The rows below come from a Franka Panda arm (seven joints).
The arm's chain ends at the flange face. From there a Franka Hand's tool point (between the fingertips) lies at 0.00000 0.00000 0.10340 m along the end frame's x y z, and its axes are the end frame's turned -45 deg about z.
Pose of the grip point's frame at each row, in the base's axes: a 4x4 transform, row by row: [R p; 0 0 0 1], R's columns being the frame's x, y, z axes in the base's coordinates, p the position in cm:
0.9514, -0.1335, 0.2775, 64.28; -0.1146, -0.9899, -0.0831, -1.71; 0.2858, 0.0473, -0.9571, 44.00; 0, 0, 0, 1
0.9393, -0.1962, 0.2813, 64.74; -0.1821, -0.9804, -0.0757, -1.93; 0.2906, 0.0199, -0.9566, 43.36; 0, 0, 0, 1
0.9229, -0.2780, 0.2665, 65.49; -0.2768, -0.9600, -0.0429, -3.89; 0.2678, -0.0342, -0.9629, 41.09; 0, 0, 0, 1
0.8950, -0.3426, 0.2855, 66.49; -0.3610, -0.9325, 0.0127, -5.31; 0.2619, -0.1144, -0.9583, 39.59; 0, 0, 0, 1
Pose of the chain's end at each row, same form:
0.5783, -0.7671, 0.2775, 61.41; -0.7810, -0.6189, -0.0831, -0.85; 0.2355, -0.1686, -0.9571, 53.90; 0, 0, 0, 1
0.5255, -0.8029, 0.2813, 61.83; -0.8220, -0.5645, -0.0757, -1.15; 0.2196, -0.1914, -0.9566, 53.25; 0, 0, 0, 1
0.4560, -0.8492, 0.2665, 62.73; -0.8745, -0.4831, -0.0429, -3.45; 0.1652, -0.2135, -0.9629, 51.05; 0, 0, 0, 1
0.3906, -0.8751, 0.2855, 63.54; -0.9146, -0.4041, 0.0127, -5.44; 0.1043, -0.2661, -0.9583, 49.50; 0, 0, 0, 1

